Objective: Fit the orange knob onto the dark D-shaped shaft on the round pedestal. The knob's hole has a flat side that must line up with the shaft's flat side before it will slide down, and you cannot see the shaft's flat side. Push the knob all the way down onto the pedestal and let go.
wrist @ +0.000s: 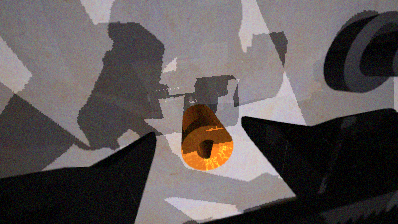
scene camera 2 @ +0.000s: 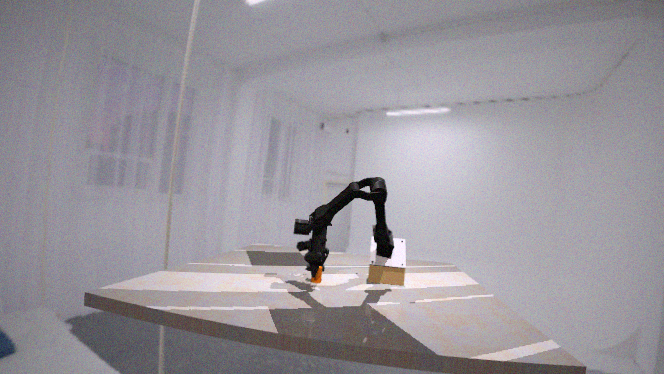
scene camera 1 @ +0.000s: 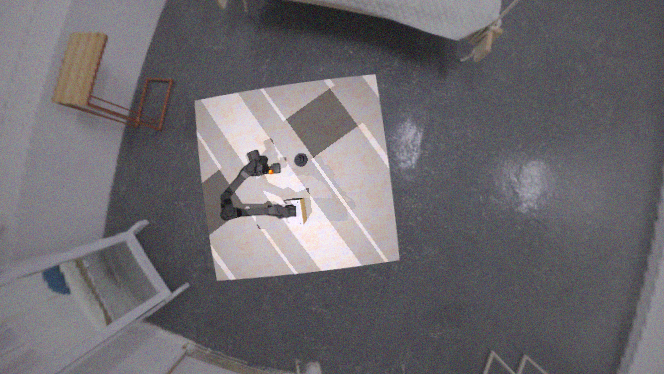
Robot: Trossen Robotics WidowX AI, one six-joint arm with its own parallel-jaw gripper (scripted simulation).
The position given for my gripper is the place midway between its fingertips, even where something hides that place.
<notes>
My gripper (scene camera 2: 315, 274) is open and holds nothing.
My gripper shows as well in the wrist view (wrist: 199, 128).
</notes>
